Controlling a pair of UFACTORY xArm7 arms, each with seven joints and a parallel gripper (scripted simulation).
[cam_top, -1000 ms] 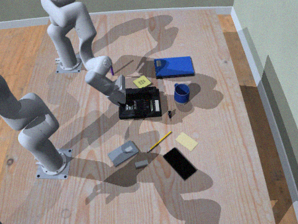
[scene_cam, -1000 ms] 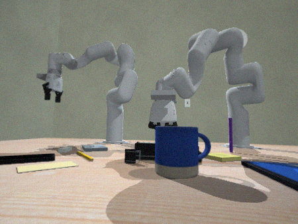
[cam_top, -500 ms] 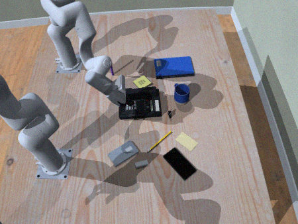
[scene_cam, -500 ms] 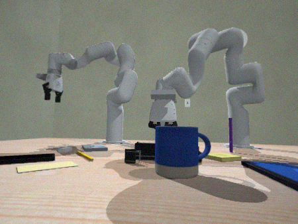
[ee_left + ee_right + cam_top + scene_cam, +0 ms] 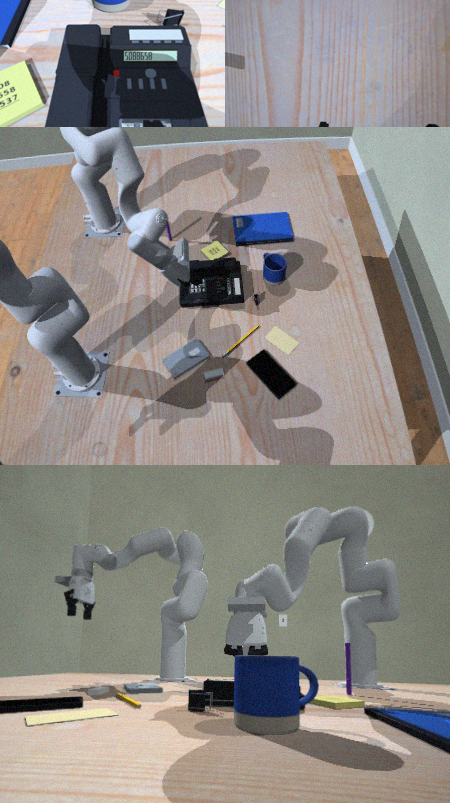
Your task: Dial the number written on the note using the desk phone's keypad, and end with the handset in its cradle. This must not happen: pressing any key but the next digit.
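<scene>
Right now my left hand is 7 cm to the right of the handset, 4 cm short of it and 2 cm above it. Round my left hand: binder clip (20 cm ahead, 6 cm to the right, 5 cm below); purple stick (26 cm to the left, 10 cm behind); yellow note (17 cm to the left, 7 cm ahead, 6 cm below).
</scene>
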